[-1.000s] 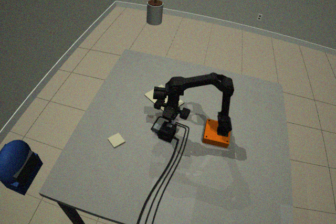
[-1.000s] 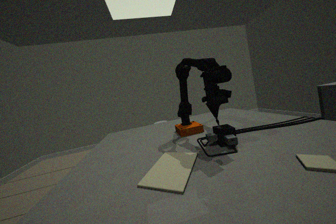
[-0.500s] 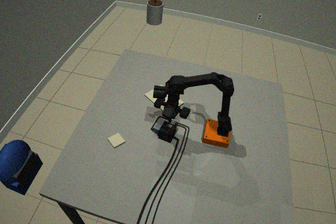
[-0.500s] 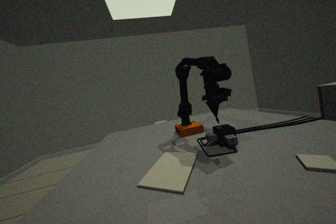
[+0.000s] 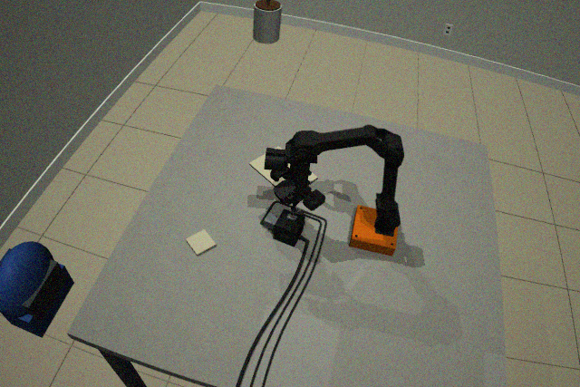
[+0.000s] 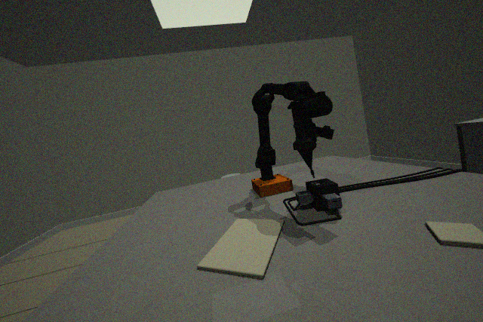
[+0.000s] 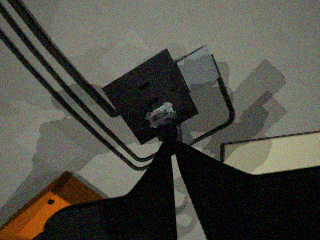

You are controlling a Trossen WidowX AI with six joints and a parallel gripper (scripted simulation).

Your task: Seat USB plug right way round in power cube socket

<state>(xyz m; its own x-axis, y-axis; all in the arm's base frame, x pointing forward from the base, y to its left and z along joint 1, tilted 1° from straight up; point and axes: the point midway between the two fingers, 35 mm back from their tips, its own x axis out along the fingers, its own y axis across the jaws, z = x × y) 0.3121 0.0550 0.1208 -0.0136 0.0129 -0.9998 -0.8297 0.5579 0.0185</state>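
Right now the dark USB plug is 1 cm below my gripper tip. From my gripper tip the other things lie so: socket 1 cm to the left, 7 cm below.
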